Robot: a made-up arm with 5 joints.
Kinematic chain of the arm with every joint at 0, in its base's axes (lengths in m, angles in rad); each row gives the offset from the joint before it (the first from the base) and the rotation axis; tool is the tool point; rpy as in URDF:
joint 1: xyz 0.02 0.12 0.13 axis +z
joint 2: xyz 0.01 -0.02 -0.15 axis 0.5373 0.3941 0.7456
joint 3: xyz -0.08 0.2 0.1 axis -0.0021 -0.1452 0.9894
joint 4: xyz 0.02 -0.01 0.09 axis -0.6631 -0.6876 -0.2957
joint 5: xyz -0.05 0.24 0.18 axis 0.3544 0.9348 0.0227
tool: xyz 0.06 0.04 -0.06 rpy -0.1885 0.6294 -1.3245
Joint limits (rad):
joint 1: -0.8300..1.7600
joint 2: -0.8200..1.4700
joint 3: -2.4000..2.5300
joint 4: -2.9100..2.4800
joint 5: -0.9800..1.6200
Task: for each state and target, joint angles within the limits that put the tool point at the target. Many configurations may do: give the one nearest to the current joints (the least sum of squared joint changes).
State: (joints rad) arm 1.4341 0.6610 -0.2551 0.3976 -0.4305
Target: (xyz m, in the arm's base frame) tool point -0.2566 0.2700 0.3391
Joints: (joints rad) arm 1.2211 0.6859 -0.6262 0.4401 -0.4163
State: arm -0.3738 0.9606 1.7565 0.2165 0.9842
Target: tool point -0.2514 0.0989 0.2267
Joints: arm -0.6742 0.2834 2.4345 -0.0954 0.8698
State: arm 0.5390 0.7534 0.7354 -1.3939 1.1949
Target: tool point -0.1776 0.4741 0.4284
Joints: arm 0.1730 -0.2071 0.5553 -0.9525 1.4013
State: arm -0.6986 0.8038 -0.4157 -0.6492 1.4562
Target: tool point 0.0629 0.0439 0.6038
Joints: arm -0.2704 1.2475 -0.1115 -0.6591 1.6200
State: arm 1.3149 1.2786 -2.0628 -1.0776 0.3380
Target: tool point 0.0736 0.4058 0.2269
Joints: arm 1.4910 1.2004 -2.0630 -0.6636 0.2784
